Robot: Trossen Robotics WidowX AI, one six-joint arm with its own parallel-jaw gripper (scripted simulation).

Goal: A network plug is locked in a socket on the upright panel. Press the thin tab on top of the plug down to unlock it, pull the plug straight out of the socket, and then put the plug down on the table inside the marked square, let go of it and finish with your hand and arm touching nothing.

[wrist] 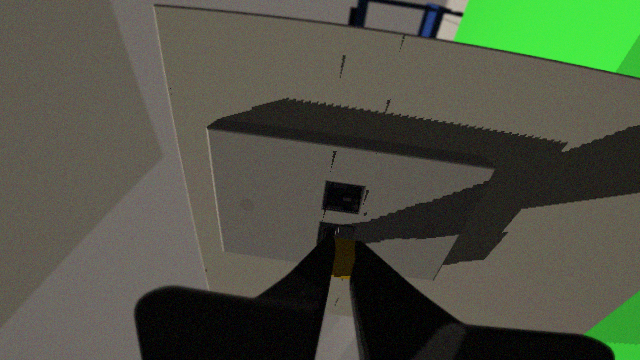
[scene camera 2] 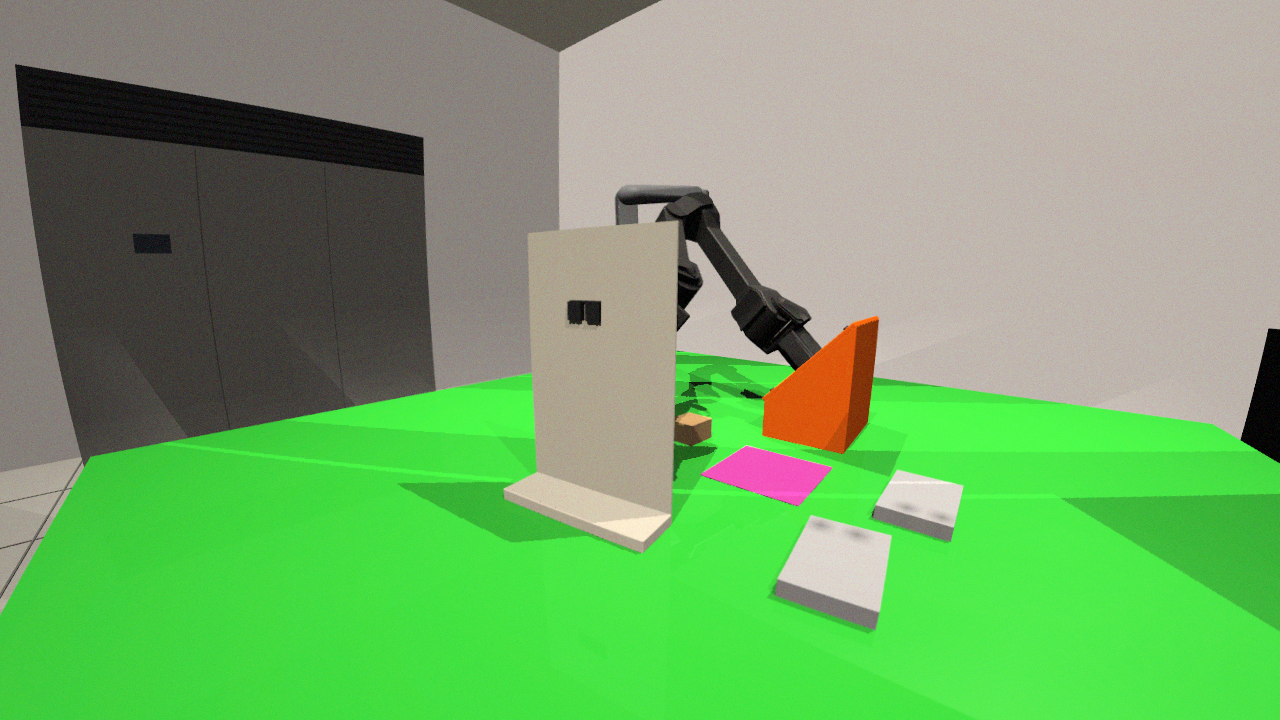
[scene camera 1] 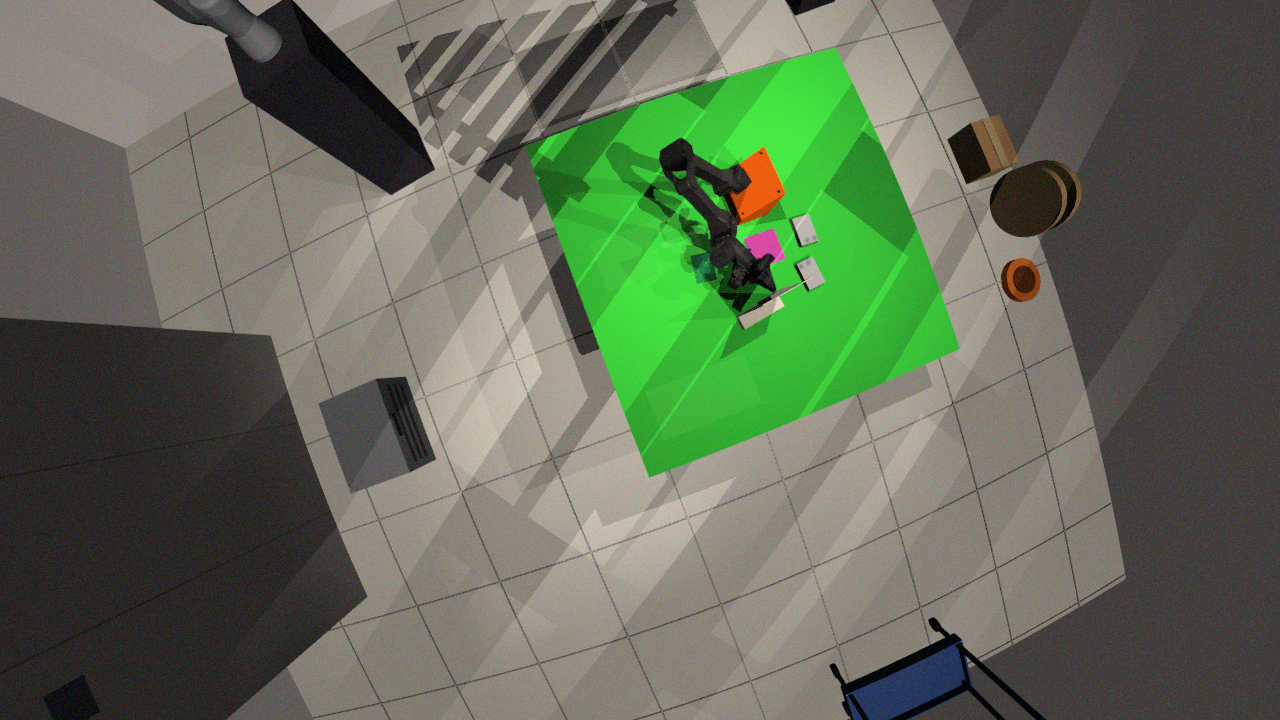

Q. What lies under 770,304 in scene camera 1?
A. A beige upright panel.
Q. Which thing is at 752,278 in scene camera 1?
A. My gripper.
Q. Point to a pink square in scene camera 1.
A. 761,243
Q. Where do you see a pink square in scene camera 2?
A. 786,478
